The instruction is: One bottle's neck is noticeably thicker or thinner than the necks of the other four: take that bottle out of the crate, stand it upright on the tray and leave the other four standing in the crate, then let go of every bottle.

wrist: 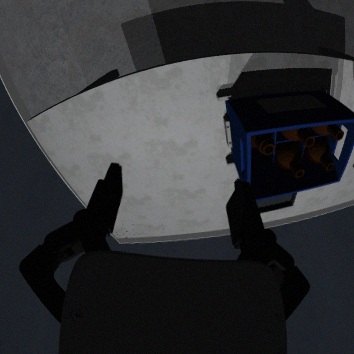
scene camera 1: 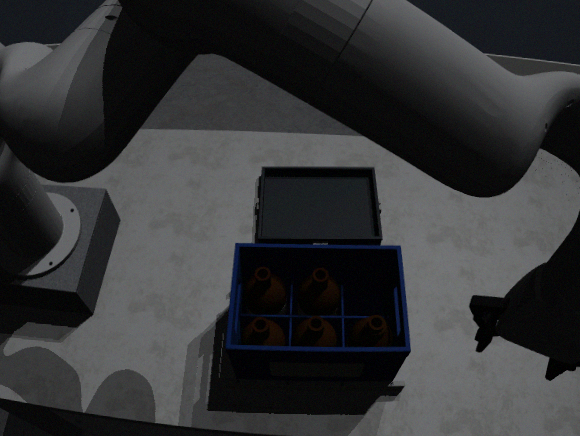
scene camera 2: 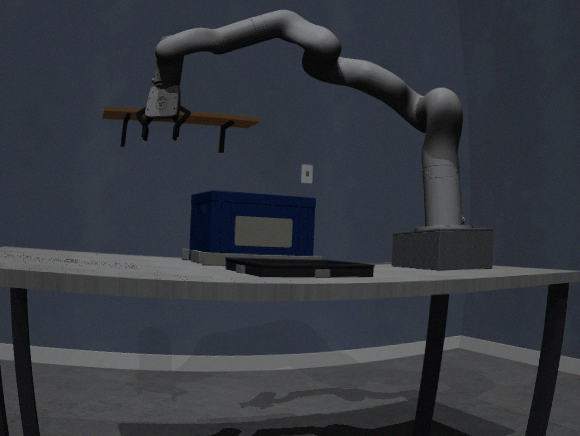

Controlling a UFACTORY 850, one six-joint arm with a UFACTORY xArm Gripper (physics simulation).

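The blue crate (scene camera 1: 320,349) (scene camera 2: 203,225) (wrist: 240,150) holds five upright brown bottles: back left (scene camera 1: 267,297) (wrist: 320,152), back middle (scene camera 1: 321,297) (wrist: 289,156), front left (scene camera 1: 263,334) (wrist: 327,130), front middle (scene camera 1: 317,334) (wrist: 298,135) and front right (scene camera 1: 371,332) (wrist: 261,142), as scene camera 1 shows them. The back right compartment is empty. Which neck differs, I cannot tell in this dim light. The dark tray (scene camera 1: 320,207) (scene camera 2: 310,269) (wrist: 277,202) lies behind the crate, empty. My gripper (scene camera 1: 516,361) (scene camera 2: 160,136) (wrist: 178,185) is open and empty, well above the table, right of the crate in scene camera 1.
The robot's base block (scene camera 1: 95,250) (scene camera 2: 442,250) stands on the table (scene camera 1: 165,210) (scene camera 2: 125,280) (wrist: 160,150), left of the crate in scene camera 1. An orange-brown shelf (scene camera 2: 210,119) is on the wall behind the gripper in scene camera 2. The crate's walls rise high around the bottles.
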